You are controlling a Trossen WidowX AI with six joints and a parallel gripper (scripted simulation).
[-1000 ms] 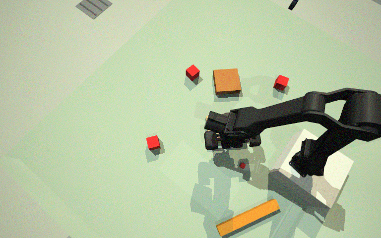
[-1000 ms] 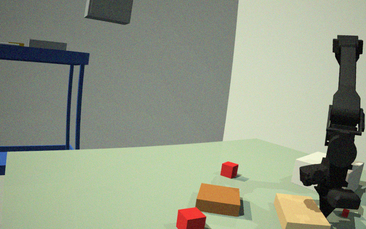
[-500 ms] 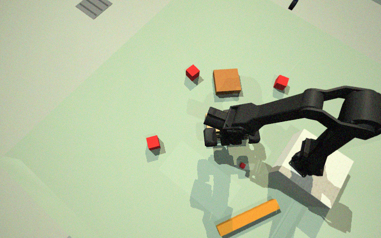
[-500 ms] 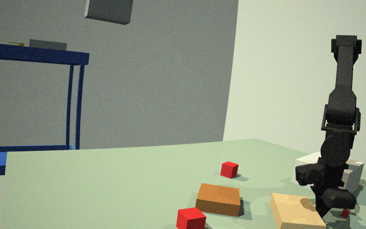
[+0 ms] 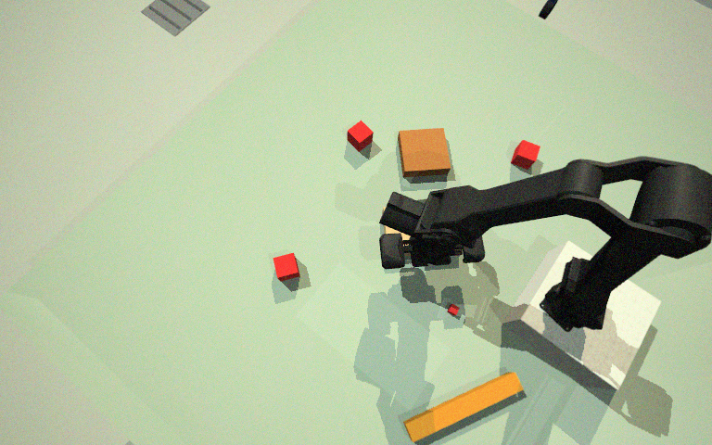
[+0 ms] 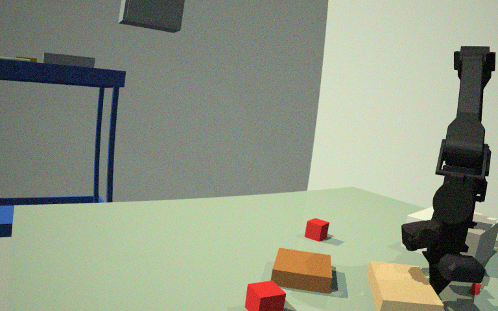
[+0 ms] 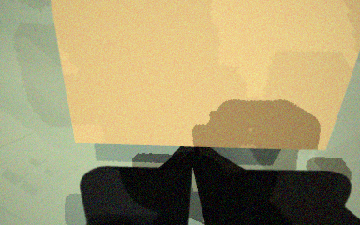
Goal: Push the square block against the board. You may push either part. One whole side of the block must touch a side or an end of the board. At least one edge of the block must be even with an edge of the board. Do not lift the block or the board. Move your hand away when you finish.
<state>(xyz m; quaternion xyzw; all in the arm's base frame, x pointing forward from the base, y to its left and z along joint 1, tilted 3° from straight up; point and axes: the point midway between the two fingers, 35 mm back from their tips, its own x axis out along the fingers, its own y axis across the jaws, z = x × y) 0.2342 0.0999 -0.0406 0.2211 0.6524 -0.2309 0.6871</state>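
My gripper tip is now 4 cm short of the tan board, 4 cm to the left of it and 1 cm below it. Also, from my gripper tip: small red cube (11 cm behind, 3 cm to the left); square block (17 cm ahead, 17 cm to the right, 1 cm above); orange board (24 cm behind, 14 cm to the left, 1 cm above).
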